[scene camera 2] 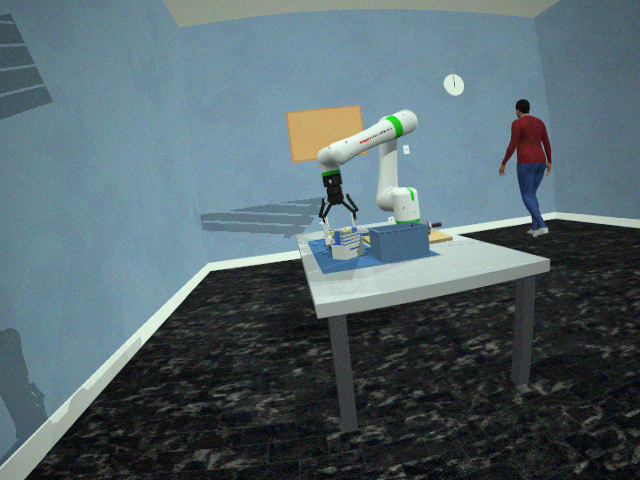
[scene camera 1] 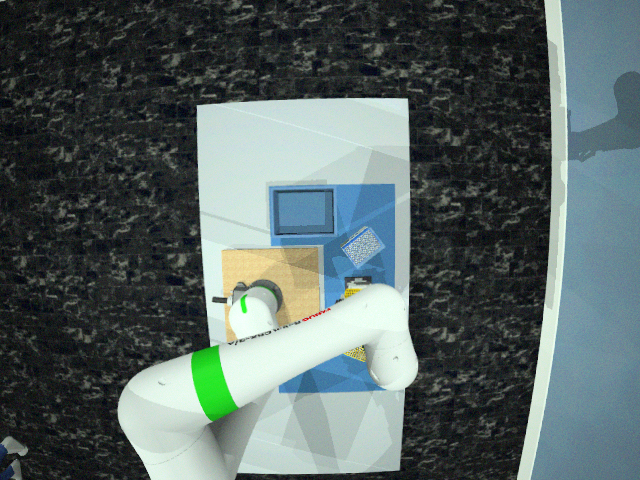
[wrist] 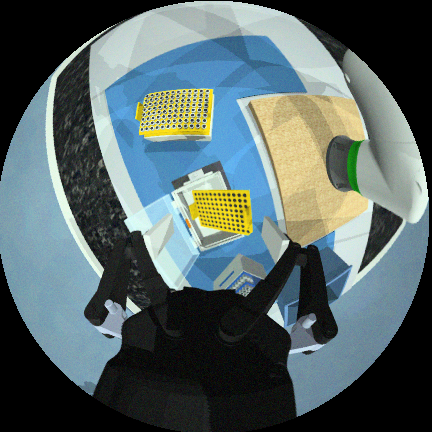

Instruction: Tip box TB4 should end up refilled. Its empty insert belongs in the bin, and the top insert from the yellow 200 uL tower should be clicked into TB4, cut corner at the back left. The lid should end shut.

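The box TB4 [wrist: 204,183] stands open in the wrist view, its clear lid [wrist: 175,257] swung out to the left. A yellow insert with empty holes [wrist: 222,211] [scene camera 1: 352,293] lies askew across its opening, turned against the box walls and overhanging the right side. How far it is tilted is hard to tell. The yellow tower [wrist: 176,112] [scene camera 1: 355,353] stands beyond the box, its top insert full of tips. My gripper [wrist: 217,224] [scene camera 2: 339,223] is open and empty above the box, one finger to each side of the skewed insert. The arm hides it in scene camera 1.
A blue bin [scene camera 1: 334,211] [scene camera 2: 399,243] [wrist: 341,278] stands near the blue tip tower [scene camera 1: 363,246] [scene camera 2: 346,251] [wrist: 245,285]. A wooden board [scene camera 1: 305,268] [wrist: 300,165] lies beside the blue mat [scene camera 1: 361,196] [wrist: 235,60]. A person [scene camera 2: 530,139] is beyond the table.
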